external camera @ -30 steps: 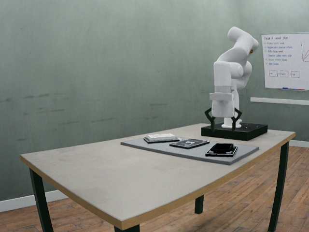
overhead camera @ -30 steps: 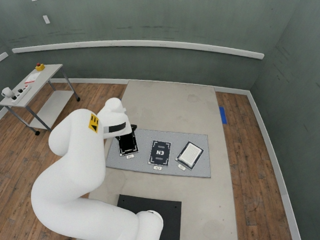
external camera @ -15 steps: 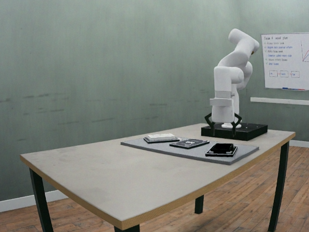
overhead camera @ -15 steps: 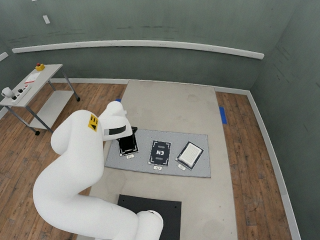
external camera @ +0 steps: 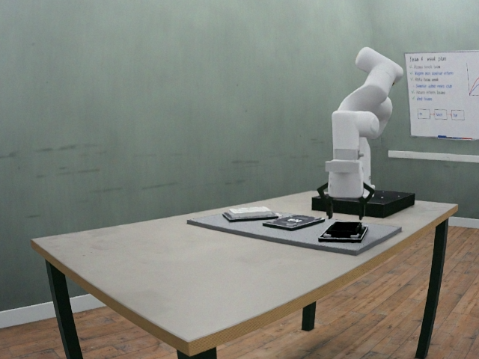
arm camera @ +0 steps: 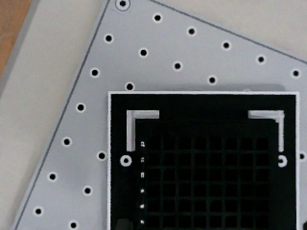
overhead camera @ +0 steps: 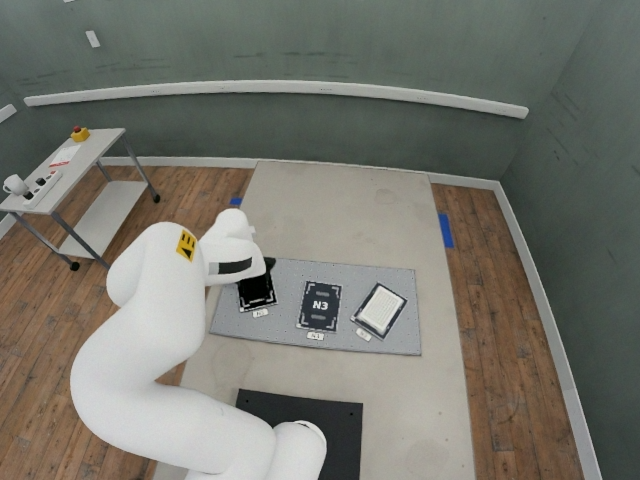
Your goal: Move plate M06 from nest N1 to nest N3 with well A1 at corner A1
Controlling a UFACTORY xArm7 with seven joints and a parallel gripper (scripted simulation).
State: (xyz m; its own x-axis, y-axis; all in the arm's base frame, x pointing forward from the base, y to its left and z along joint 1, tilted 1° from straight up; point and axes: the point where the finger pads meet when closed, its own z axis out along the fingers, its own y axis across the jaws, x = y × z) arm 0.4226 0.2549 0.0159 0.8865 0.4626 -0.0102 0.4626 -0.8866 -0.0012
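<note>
My gripper is now 4 cm above the black plate M06. Round my hand: white plate M09: 41 cm to the right, 4 cm below; dark nest N3: 22 cm to the right, 5 cm below, 2 cm behind.
</note>
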